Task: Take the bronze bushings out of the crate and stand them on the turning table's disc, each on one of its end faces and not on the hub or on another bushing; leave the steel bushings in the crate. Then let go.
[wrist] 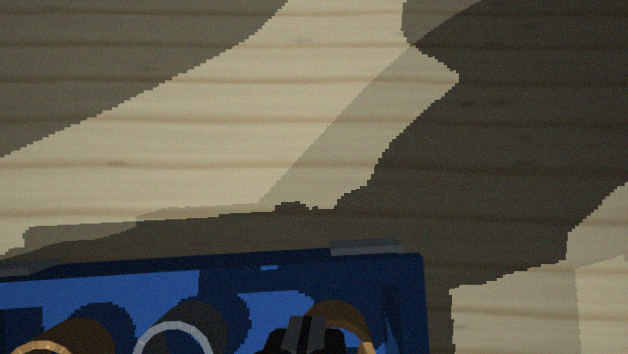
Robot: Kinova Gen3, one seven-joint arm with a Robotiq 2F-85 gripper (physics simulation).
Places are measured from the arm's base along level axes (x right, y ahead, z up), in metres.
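Where they show: gripper, fingertip midpoint: (308, 340).
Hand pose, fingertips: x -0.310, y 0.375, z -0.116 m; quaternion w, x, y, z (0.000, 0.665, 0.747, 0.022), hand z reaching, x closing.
Note:
Each offset is from my fingertips to the top centre of the thing. "*": to the spot under its first point. Level surfaces: height alone.
The blue crate @[* dx -0.023, dy -0.049, dz -0.013 m] (200, 262) runs along the bottom of the wrist view, cut off by the lower and left edges. Inside it, a bronze bushing @[* dx +0.013, dy -0.094, dz -0.014 m] (86, 334) shows at the left, a steel bushing @[* dx +0.001, dy -0.043, dz -0.009 m] (206, 322) in the middle, and another bronze bushing @[* dx -0.009, dy +0.016, dz -0.009 m] (350, 315) near the right end. Their lower parts are cut off by the view's edge. My gripper (303, 331) is shut, with nothing seen between its fingertips. In the view it overlaps the left part of the right bronze bushing and hides some of it. The turning table's disc and hub do not show.
Grey pieces (367, 247) (22, 269) sit at the crate's far rim. The crate's right wall (417, 305) stands close to the right bronze bushing. A light wooden table top @[dz -0.030 m] (200, 130) lies beyond the crate and at its right, crossed by broad dark shadows.

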